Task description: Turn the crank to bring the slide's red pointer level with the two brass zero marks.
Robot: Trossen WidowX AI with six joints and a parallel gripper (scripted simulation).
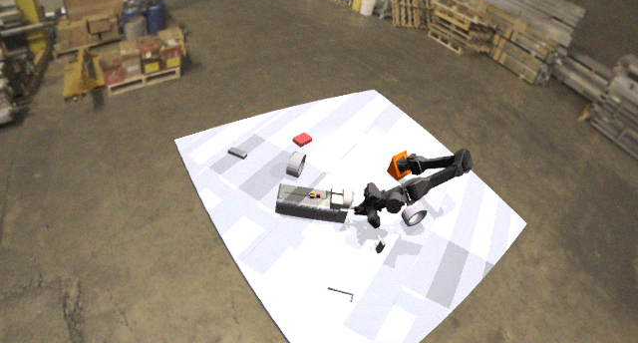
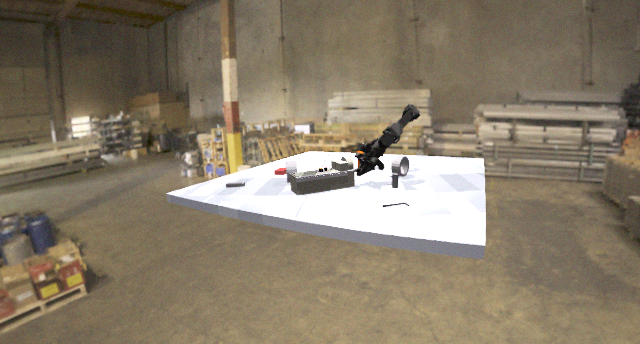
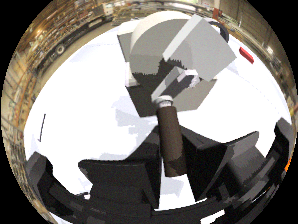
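My gripper tip is now 10 mm past the dark crank handle, 10 mm to the right of it and 30 mm below it. Round my gripper tip: hex key: 260 mm ahead, 220 mm to the left, 40 mm below; then red pointer: 90 mm ahead, 120 mm to the right, 40 mm above; then small clip: 30 mm ahead, 160 mm to the left, 10 mm below.
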